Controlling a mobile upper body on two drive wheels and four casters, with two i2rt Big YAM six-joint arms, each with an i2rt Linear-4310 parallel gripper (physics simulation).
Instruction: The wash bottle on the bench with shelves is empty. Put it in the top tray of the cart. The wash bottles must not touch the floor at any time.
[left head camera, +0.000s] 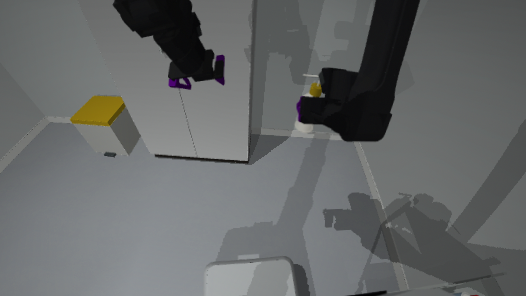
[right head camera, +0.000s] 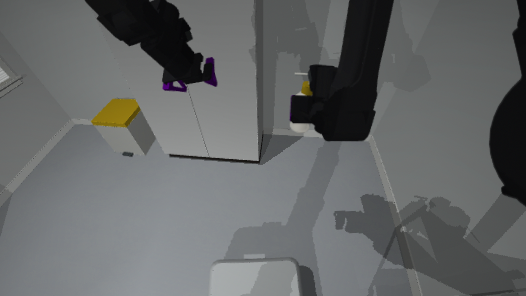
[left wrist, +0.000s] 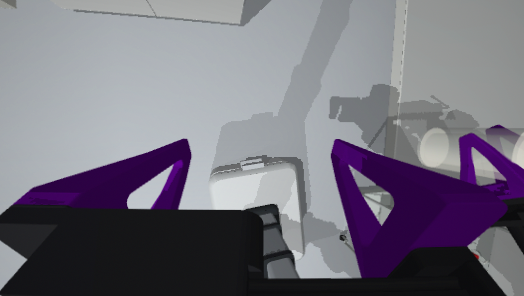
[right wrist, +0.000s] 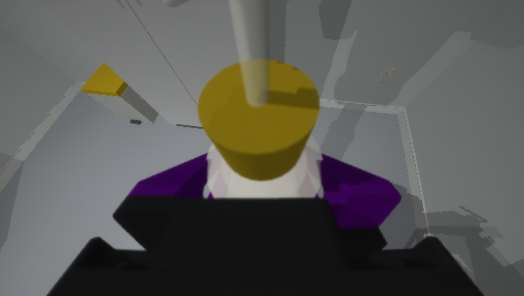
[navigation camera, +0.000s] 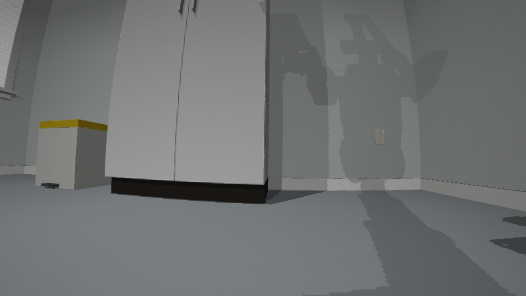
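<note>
My left gripper (left head camera: 206, 85), also in right head camera view (right head camera: 200, 87) and left wrist view (left wrist: 261, 147). My right gripper (right wrist: 262, 147), also in left wrist view (left wrist: 478, 130). White wash bottle (right wrist: 259, 114), out of frame in navigation camera view. Steel three-tray cart (left wrist: 381, 202), visible. Bin with yellow lid (navigation camera: 71, 154), also in left head camera view (left head camera: 104, 121), right head camera view (right head camera: 121, 122) and right wrist view (right wrist: 105, 86).
</note>
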